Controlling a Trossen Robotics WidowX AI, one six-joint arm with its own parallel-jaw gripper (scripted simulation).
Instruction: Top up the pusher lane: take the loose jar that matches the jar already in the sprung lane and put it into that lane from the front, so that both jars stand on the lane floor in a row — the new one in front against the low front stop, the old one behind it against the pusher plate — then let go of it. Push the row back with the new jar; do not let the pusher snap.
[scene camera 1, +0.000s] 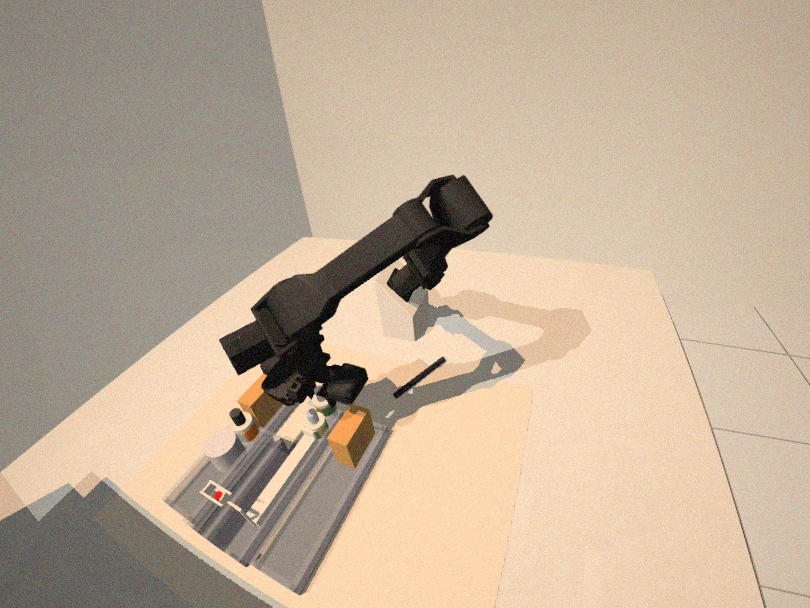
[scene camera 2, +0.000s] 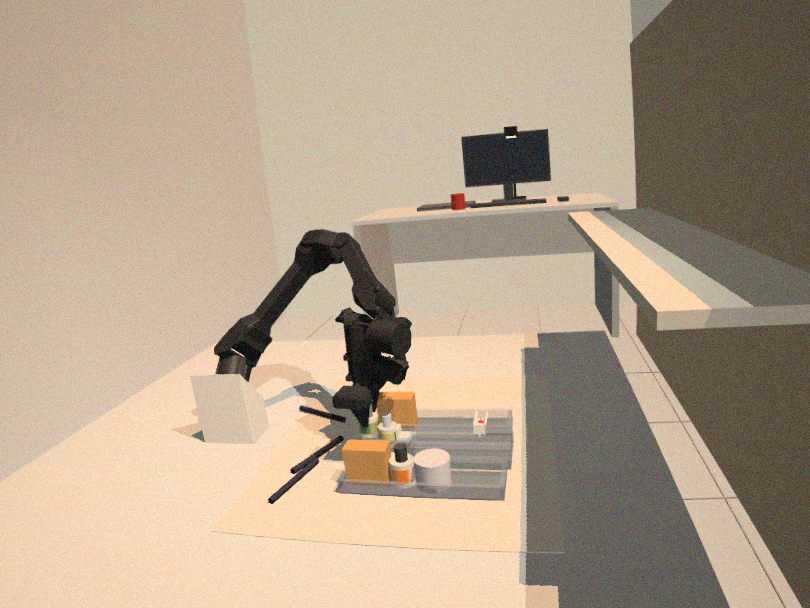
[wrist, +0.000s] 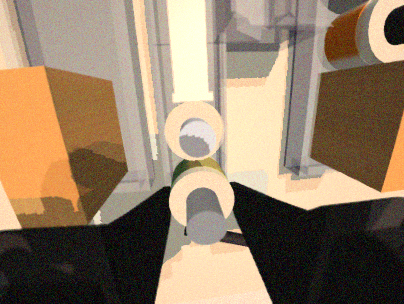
I see my gripper (scene camera 1: 324, 402), a jar (wrist: 201, 197), a jar (wrist: 194, 130), a grey cylinder (scene camera 2: 432, 465) and a cream pusher bar (scene camera 1: 258, 512).
My gripper is seen too in scene camera 2 (scene camera 2: 368, 422) and in the wrist view (wrist: 200, 190).
